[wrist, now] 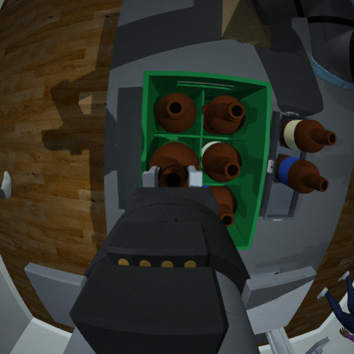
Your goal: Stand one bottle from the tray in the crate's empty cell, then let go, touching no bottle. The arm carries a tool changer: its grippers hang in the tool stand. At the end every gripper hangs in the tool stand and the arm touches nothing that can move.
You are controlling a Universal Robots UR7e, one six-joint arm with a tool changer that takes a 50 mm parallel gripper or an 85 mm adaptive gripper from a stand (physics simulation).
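My gripper [173, 176] is shut on the neck of a brown bottle [174, 152], which looks upright, over the left middle cell of the green crate [259, 165]. The held bottle looks larger than the others; its base is hidden, so I cannot tell how high it is. Bottles stand in the crate at back left [175, 120], back right [222, 120], middle right [220, 159] and front right [223, 200]. The front left cell is hidden behind my gripper. The tray [280, 206] right of the crate bears a cream-labelled bottle [305, 136] and a blue-labelled bottle [301, 175].
Part of the robot arm [332, 37] shows at the back right, near a tan block [245, 25] at the back. Pale grey plates [55, 295] [280, 290] flank my gripper low in the view. Part of a person [340, 305] shows at the lower right edge.
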